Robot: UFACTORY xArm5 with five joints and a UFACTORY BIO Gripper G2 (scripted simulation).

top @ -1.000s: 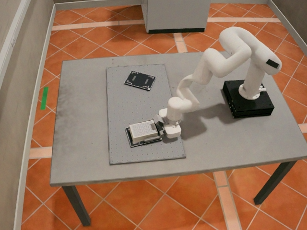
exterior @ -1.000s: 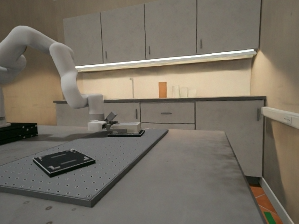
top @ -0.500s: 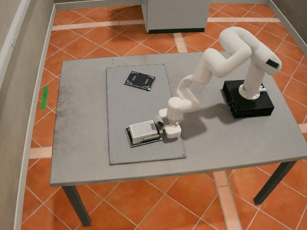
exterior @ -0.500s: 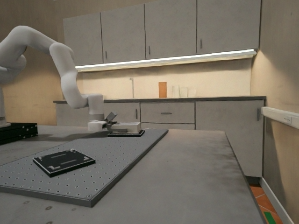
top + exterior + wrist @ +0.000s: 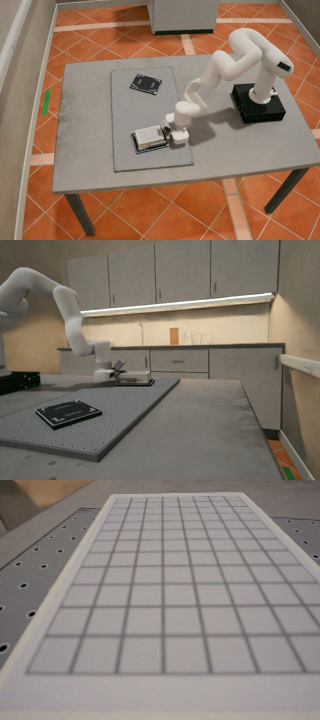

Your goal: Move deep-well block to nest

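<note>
Now: hand 1 cm short of the white 96-well deep-well block. Round my hand: black plate nest N1: 2 cm below, 1 cm ahead; black plate nest N2: 40 cm to the right, 2 cm below, 1 cm behind.
</note>
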